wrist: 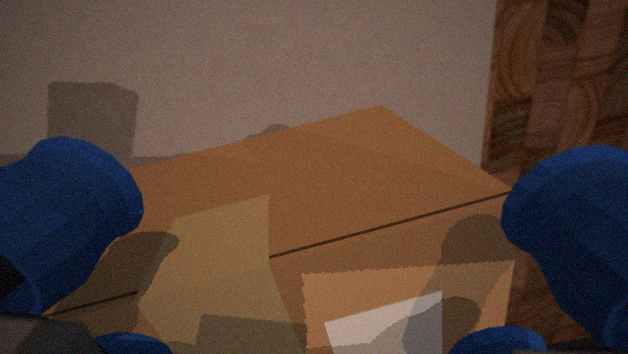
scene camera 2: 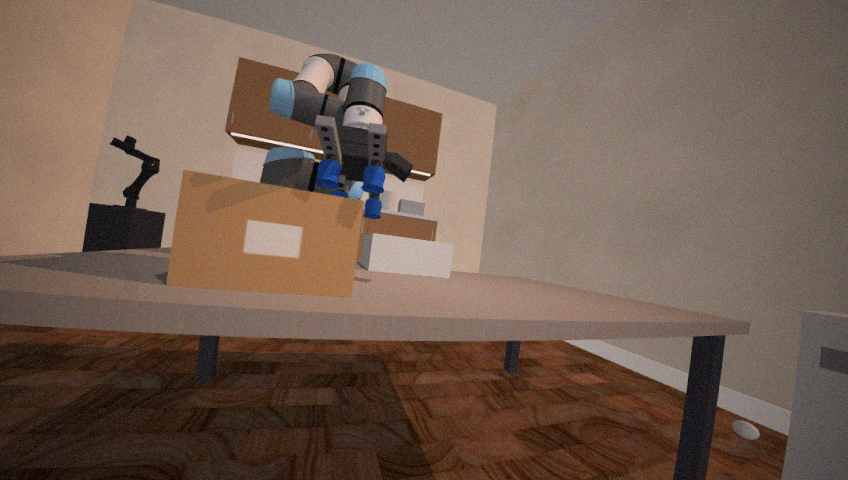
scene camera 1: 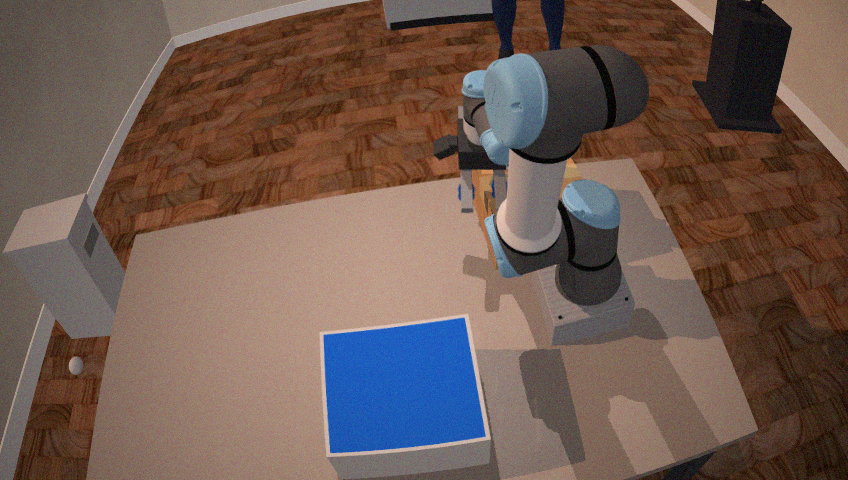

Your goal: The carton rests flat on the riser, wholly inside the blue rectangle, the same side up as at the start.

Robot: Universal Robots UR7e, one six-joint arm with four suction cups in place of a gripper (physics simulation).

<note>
My suction head [scene camera 2: 329, 171] is stuck to a brown carton [scene camera 2: 230, 234], which still rests on the table. On the table rests a riser with blue rectangle [scene camera 1: 410, 393].
The brown carton also shows in the wrist view [wrist: 359, 226] and in scene camera 1 [scene camera 1: 484, 203]. The riser with blue rectangle is seen too in scene camera 2 [scene camera 2: 382, 253]. My suction head also shows in the wrist view [wrist: 72, 199]. The wrist view misses the riser with blue rectangle: it is out of frame.
</note>
